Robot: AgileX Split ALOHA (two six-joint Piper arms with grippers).
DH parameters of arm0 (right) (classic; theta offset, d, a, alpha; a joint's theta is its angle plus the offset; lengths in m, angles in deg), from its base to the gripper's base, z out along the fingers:
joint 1: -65.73 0.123 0 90
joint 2: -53.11 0 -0.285 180
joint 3: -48.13 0 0.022 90
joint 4: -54.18 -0.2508 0 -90
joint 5: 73.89 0 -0.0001 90
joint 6: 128.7 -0.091 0 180
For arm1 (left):
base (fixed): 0 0 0 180
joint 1: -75.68 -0.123 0 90
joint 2: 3.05 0 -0.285 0
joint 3: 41.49 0 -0.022 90
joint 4: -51.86 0.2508 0 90
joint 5: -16.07 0 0.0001 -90
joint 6: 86.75 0.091 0 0
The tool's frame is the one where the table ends.
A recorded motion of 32 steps. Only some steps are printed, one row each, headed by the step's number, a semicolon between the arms.
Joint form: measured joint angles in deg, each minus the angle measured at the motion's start. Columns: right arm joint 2, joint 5, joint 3, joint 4, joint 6, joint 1; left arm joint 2, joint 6, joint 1, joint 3, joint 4, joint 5.
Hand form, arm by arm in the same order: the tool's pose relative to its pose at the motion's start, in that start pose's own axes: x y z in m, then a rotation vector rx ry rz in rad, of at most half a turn. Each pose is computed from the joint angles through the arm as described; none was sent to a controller.
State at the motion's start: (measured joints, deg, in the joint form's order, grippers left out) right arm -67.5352 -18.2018 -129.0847 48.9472 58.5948 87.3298; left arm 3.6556 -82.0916 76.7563 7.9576 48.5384 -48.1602
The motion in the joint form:
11: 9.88 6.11 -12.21 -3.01 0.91 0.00; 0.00 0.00 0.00 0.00 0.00 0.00
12: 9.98 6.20 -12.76 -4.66 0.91 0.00; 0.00 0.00 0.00 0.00 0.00 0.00
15: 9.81 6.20 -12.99 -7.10 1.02 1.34; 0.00 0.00 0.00 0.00 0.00 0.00
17: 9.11 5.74 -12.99 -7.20 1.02 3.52; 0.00 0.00 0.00 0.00 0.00 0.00
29: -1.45 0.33 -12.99 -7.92 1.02 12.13; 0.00 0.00 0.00 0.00 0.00 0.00
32: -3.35 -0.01 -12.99 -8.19 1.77 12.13; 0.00 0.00 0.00 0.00 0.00 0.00
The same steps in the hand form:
11: -0.0126 0.0126 -0.1169 -0.0297 -0.2829 -0.0275; 0.0000 0.0000 0.0000 0.0000 0.0000 0.0000
12: -0.0136 0.0151 -0.1204 -0.0561 -0.2957 -0.0188; 0.0000 0.0000 0.0000 0.0000 0.0000 0.0000
15: -0.0150 0.0272 -0.1201 -0.0997 -0.2984 -0.0293; 0.0000 0.0000 0.0000 0.0000 0.0000 0.0000
17: -0.0174 0.0413 -0.1145 -0.1074 -0.2897 -0.0638; 0.0000 0.0000 0.0000 0.0000 0.0000 0.0000
29: -0.0393 0.0970 -0.0386 -0.1308 -0.1818 -0.1758; 0.0000 0.0000 0.0000 0.0000 0.0000 0.0000
32: -0.0420 0.0967 -0.0250 -0.1317 -0.1557 -0.1819; 0.0000 0.0000 0.0000 0.0000 0.0000 0.0000

